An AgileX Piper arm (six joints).
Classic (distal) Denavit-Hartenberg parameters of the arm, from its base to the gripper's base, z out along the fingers. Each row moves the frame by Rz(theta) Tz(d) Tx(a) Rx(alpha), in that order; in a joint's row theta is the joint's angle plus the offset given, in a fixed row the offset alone. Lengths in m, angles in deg.
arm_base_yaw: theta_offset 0; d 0.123; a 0; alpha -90
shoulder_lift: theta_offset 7.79; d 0; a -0.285; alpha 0
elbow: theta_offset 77.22; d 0; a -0.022; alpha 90
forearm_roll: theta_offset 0; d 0.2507; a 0; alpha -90
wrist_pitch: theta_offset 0; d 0; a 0; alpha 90
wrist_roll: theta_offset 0; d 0.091; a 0; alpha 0
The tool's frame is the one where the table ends.
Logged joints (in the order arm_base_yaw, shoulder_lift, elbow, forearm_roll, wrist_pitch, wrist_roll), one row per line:
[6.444 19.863 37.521 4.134 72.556 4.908]
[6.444 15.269 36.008 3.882 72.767 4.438]
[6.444 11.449 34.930 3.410 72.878 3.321]
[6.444 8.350 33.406 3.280 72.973 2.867]
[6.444 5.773 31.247 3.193 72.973 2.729]
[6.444 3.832 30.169 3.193 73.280 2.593]
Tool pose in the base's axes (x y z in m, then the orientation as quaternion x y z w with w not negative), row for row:
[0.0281 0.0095 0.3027 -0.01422 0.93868 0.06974 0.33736]
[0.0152 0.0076 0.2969 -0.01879 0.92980 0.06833 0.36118]
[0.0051 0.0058 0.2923 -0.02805 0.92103 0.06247 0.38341]
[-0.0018 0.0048 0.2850 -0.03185 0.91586 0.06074 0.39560]
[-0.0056 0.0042 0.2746 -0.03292 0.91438 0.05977 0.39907]
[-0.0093 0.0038 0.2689 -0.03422 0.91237 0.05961 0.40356]
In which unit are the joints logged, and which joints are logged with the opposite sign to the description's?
The joints are logged in degrees. Opposite sign: elbow.
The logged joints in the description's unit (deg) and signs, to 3 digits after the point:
[6.444 19.863 -37.521 4.134 72.556 4.908]
[6.444 15.269 -36.008 3.882 72.767 4.438]
[6.444 11.449 -34.930 3.410 72.878 3.321]
[6.444 8.350 -33.406 3.280 72.973 2.867]
[6.444 5.773 -31.247 3.193 72.973 2.729]
[6.444 3.832 -30.169 3.193 73.280 2.593]

